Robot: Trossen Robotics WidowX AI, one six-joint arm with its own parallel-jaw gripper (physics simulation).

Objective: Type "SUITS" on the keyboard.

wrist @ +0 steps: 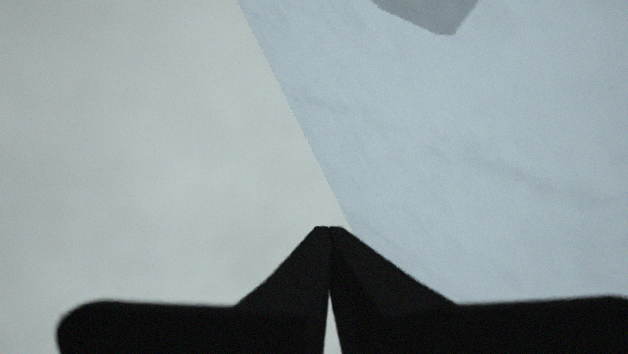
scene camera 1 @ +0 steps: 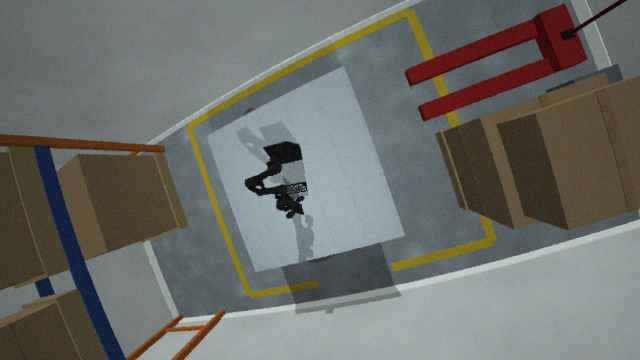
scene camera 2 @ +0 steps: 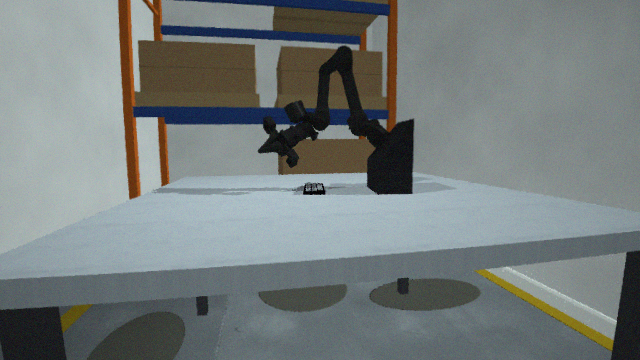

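Observation:
A small black keyboard with pale key markings lies flat on the pale table. My gripper is shut, its two fingertips touching with nothing between them. It is held well above the table, off to one side of the keyboard, and tilted downward in the second scene view. The keyboard does not show in the wrist view, where the table and pale wall appear beyond the fingertips. The single keys are too small to read.
The arm's black base stands on the table near the keyboard. Around the table are a shelf rack with cardboard boxes, more stacked boxes, and a red pallet jack.

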